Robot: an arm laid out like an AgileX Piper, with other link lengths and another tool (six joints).
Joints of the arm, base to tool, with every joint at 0 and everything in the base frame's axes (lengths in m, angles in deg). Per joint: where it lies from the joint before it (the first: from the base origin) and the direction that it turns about. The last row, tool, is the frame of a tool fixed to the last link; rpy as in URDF.
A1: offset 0 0 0.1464 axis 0 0 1
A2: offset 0 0 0 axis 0 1 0
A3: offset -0.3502 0 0.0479 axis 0 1 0
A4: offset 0.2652 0 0.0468 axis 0.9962 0 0.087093
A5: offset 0 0 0 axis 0 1 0
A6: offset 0.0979 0 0.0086 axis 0.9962 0 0.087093
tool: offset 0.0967 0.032 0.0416 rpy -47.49 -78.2 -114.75
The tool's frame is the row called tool.
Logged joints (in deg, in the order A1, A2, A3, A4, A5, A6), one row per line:
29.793 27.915 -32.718 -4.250 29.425 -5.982
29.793 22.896 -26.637 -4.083 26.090 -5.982
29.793 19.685 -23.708 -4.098 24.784 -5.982
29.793 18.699 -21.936 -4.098 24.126 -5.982
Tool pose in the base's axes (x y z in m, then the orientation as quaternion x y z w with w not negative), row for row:
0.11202 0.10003 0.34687 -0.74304 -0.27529 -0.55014 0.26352
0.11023 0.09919 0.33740 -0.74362 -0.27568 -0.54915 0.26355
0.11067 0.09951 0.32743 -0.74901 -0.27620 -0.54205 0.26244
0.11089 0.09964 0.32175 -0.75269 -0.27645 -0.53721 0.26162
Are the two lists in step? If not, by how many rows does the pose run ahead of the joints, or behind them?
The pose runs 2 rows ahead of the joints: the pose in row i belongs to the joints in row i + 2.
